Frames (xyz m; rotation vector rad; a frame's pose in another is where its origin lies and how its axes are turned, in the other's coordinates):
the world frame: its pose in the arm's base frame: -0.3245 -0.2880 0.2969 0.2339 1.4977 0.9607
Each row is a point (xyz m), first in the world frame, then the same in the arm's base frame.
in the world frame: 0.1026 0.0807 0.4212
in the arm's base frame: 0.0021 0.0064 0.3305
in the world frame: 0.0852 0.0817 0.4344
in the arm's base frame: 0.0171 0.0011 0.3455
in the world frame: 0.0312 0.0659 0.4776
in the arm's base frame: 0.0729 -0.0261 0.3797
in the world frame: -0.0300 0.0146 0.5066
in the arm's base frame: 0.1313 -0.0863 0.3935
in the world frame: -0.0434 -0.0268 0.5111
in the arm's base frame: 0.1541 -0.1192 0.3760
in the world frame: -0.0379 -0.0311 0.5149
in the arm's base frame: 0.1581 -0.1167 0.3696
